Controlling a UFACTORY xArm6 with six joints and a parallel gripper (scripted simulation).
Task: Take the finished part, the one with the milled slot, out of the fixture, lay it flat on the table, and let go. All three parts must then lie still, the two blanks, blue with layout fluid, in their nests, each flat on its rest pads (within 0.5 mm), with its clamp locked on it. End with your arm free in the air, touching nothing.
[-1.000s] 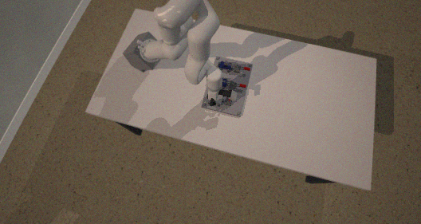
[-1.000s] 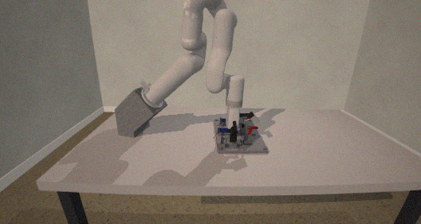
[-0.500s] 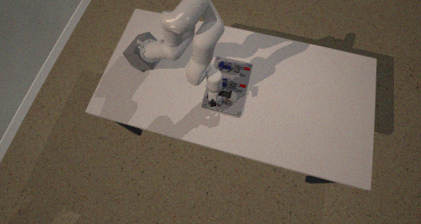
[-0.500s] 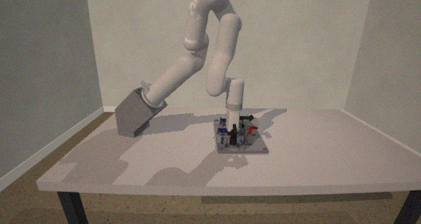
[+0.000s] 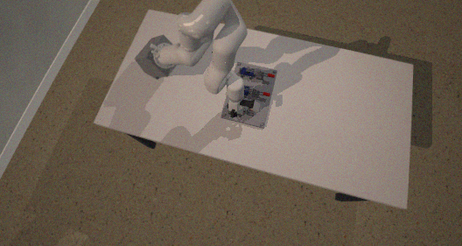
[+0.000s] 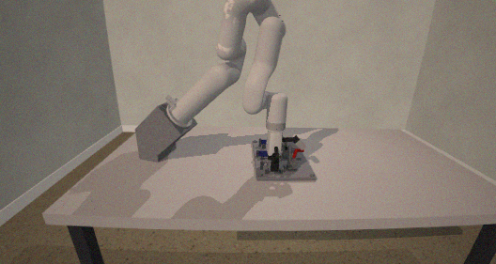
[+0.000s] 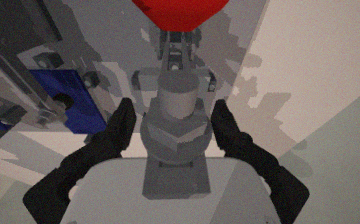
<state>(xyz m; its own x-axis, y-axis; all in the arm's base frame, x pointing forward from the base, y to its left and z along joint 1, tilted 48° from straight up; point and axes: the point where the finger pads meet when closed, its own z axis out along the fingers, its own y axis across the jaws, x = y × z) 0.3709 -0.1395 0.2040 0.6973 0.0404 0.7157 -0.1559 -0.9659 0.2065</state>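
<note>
The grey finished part is 1 cm below my hand and 1 cm behind it. The rest, counted from my hand: grey fixture plate 10 cm to the left, 7 cm ahead, 3 cm below.
</note>
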